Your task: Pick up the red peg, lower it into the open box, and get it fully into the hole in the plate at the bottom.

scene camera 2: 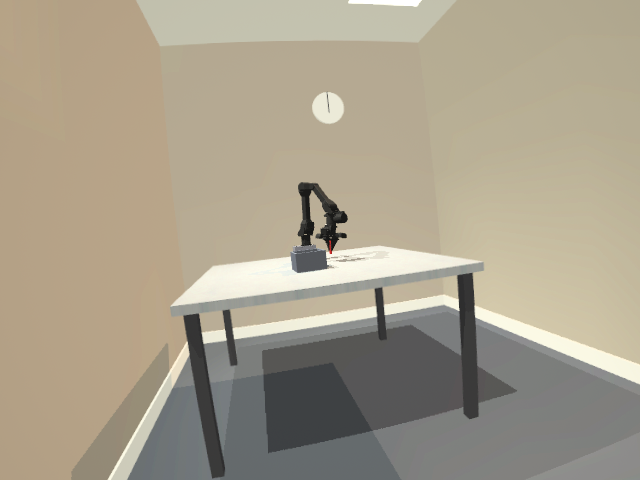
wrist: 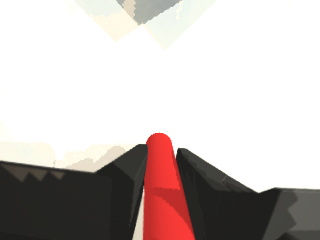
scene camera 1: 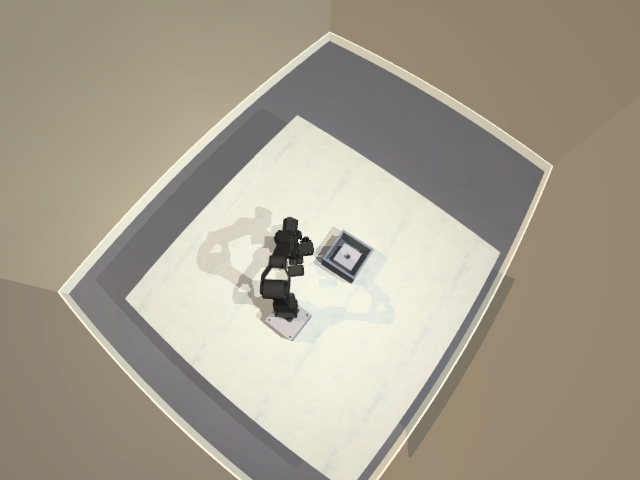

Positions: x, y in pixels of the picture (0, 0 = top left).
A grey box shows in scene camera 2 [313, 259] and in scene camera 1 [344, 237]; in the wrist view it is out of frame.
